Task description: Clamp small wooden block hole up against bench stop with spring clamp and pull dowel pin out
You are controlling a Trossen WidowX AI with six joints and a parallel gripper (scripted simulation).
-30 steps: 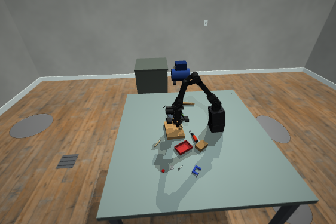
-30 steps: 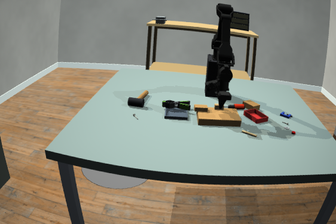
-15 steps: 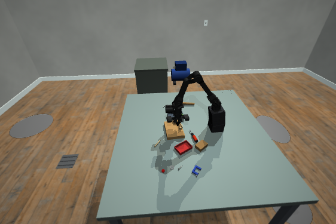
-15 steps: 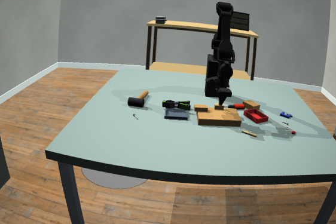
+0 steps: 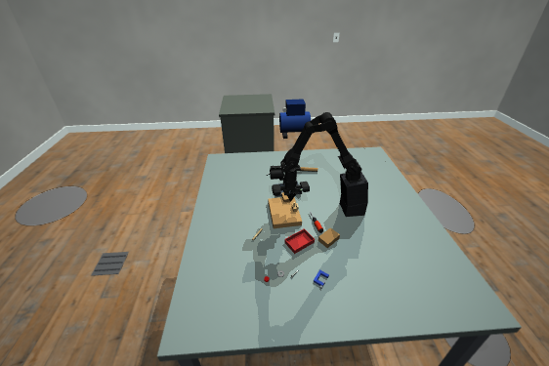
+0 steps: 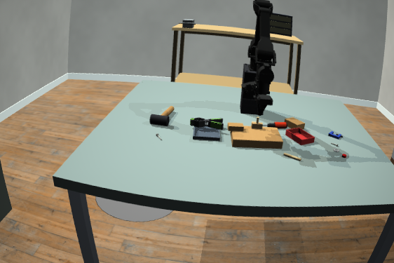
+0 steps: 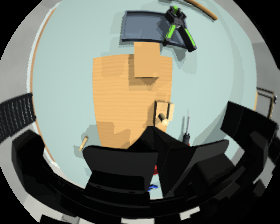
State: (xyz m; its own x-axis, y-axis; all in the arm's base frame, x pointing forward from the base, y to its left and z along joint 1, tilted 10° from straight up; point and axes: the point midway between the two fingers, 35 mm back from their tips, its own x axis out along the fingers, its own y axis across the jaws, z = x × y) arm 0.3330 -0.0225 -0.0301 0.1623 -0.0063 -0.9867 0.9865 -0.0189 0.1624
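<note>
Right now my hand is 20 mm past the dowel pin and 80 mm above it. From my hand the other things lie so: red tray 200 mm to the left, 120 mm below; then wooden board 30 mm ahead, 10 mm to the right, 120 mm below; then dark tray 30 mm behind, 200 mm to the right, 120 mm below.
</note>
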